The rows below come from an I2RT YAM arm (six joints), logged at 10 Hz.
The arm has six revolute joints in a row. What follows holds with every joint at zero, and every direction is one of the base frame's.
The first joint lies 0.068 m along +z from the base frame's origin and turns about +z.
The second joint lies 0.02 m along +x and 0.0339 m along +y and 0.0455 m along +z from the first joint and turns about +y.
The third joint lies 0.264 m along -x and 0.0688 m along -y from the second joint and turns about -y.
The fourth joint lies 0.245 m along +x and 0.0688 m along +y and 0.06 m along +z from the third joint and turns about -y.
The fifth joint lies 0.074 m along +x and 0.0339 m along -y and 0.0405 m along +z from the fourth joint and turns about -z.
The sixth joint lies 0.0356 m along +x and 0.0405 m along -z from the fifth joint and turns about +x.
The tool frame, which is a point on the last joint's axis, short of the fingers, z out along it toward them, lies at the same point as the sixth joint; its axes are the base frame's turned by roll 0, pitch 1.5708 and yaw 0 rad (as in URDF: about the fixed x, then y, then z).
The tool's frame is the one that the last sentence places.
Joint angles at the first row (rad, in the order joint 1, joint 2, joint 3, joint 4, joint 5, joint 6):
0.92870 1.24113 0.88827 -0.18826 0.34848 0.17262
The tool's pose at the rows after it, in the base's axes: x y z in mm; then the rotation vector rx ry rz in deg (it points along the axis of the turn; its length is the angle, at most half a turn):
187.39, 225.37, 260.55, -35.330, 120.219, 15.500
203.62, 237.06, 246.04, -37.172, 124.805, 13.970
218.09, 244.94, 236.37, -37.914, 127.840, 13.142
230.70, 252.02, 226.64, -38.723, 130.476, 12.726
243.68, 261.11, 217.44, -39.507, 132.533, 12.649
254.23, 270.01, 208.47, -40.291, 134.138, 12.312
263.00, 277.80, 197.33, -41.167, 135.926, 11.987
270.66, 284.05, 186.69, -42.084, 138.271, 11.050
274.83, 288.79, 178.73, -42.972, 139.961, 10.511
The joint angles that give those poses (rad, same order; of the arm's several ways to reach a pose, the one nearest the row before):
0.91536 1.33495 0.91458 -0.22033 0.31986 0.18217
0.89323 1.44100 0.97104 -0.25579 0.28554 0.18520
0.87111 1.52074 1.02102 -0.27792 0.25884 0.18559
0.85355 1.59211 1.06567 -0.29546 0.23250 0.18482
0.84058 1.66724 1.11828 -0.30688 0.20886 0.18291
0.83410 1.73439 1.16639 -0.31683 0.19513 0.18064
0.82951 1.79771 1.20603 -0.32558 0.18101 0.17985
0.82495 1.85682 1.24913 -0.35381 0.17071 0.18025
0.82456 1.89763 1.27849 -0.37479 0.16194 0.18063

